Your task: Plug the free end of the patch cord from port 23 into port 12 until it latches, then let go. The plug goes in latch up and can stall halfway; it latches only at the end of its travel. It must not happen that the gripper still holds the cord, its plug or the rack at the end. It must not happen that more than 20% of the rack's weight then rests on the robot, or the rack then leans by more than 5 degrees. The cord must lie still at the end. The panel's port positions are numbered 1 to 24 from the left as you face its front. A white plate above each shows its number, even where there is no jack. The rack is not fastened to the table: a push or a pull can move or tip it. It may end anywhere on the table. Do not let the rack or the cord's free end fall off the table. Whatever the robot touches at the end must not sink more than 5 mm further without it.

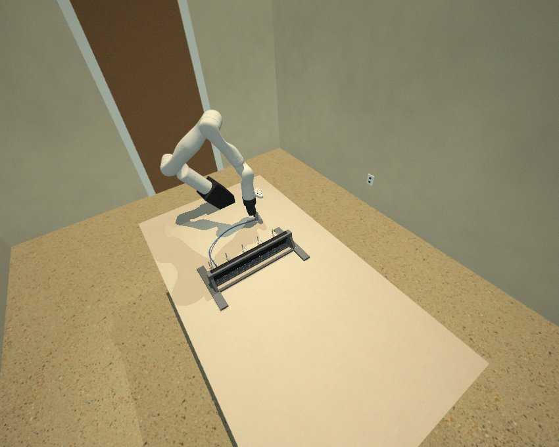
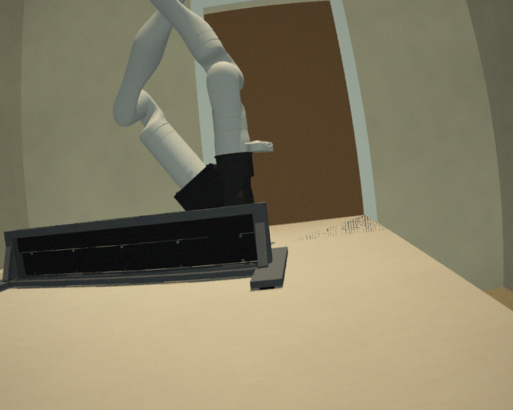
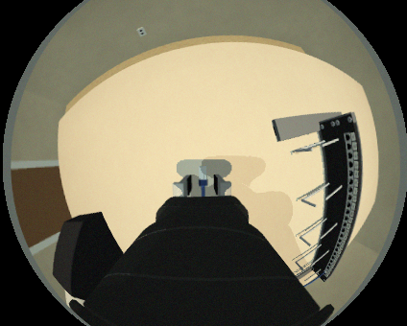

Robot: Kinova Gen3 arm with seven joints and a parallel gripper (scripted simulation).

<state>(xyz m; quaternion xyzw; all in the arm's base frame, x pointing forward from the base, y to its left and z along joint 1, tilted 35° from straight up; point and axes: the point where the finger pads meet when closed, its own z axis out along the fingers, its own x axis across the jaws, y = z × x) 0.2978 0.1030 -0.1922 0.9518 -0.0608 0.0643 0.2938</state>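
The plug is 20 mm below my hand and 10 mm to the left of it.
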